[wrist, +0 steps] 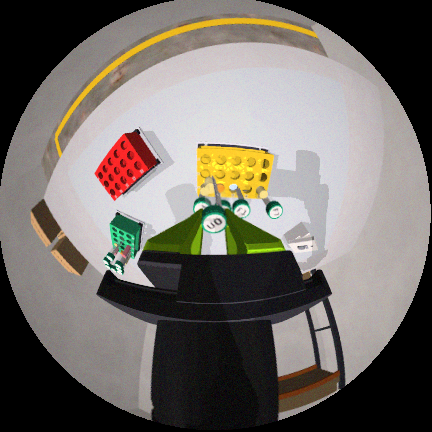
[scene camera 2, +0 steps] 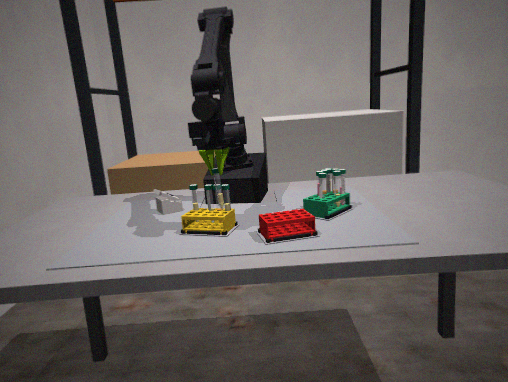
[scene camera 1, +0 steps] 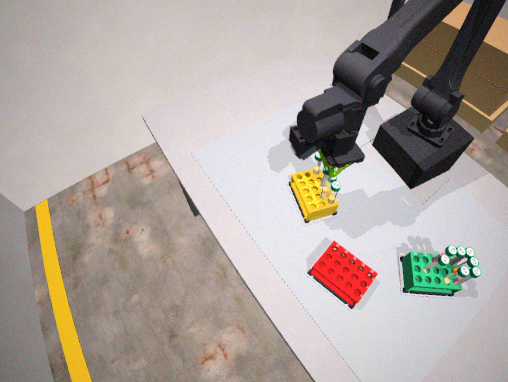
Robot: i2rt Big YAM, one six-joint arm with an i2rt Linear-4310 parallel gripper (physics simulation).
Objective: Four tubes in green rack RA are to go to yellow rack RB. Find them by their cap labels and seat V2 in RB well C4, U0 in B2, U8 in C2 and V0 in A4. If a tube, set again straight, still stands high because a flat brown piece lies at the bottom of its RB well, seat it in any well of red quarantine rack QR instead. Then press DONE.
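Places are measured from the arm's base along level axes (x ahead, y left, z up), in centimetres.
Pixels of known places: gripper, fingertip midpoint: (wrist: 213, 213) (scene camera 2: 216, 175) (scene camera 1: 330, 173); arm's base, link origin: (scene camera 2: 237, 164) (scene camera 1: 429, 130).
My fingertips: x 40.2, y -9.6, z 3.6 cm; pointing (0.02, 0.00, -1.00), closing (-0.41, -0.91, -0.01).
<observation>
For each thing: its top centre in the pictures, then the offset to it from my fingertips. "spot": a spot on its surface instead.
- tube with cap label U0, top centre: (wrist: 208, 223) (scene camera 1: 331, 169) (scene camera 2: 217, 168) dx +0.4, dy +0.3, dz +2.0 cm
- yellow rack RB, surface spot: (wrist: 200, 167) spot: dx +2.5, dy +1.4, dz -10.7 cm
- green rack RA, top centre: (scene camera 1: 436, 270) (scene camera 2: 326, 195) (wrist: 121, 243) dx -5.5, dy +33.2, dz -10.7 cm
- red rack QR, top centre: (wrist: 116, 170) (scene camera 1: 345, 270) (scene camera 2: 286, 215) dx +10.6, dy +16.7, dz -10.7 cm
- small white box, top centre: (wrist: 306, 251) (scene camera 2: 166, 188) dx -27.9, dy -16.6, dz -7.9 cm
My gripper (scene camera 2: 215, 169) (wrist: 213, 213) is shut on the tube with cap label U0 (scene camera 2: 217, 181) (wrist: 214, 221). The tube hangs slightly tilted, its yellowish tip a little above the yellow rack RB (scene camera 1: 322, 215) (wrist: 200, 167); the well under it cannot be told. Several green-capped tubes stand along one side of RB, among them one tube (scene camera 1: 336, 186) (wrist: 274, 209) at a corner. Their labels are too small to read. The green rack RA (scene camera 1: 432, 289) (scene camera 2: 312, 206) holds several green-capped tubes. The red rack QR (scene camera 1: 330, 286) (wrist: 142, 145) holds no tubes.
A small white box (scene camera 2: 170, 204) (wrist: 303, 244) stands behind and to the left of RB in scene camera 2; its label is unreadable. Standing tube caps are close around the held tube. The black arm base (scene camera 1: 422, 150) stands at the table's back.
</observation>
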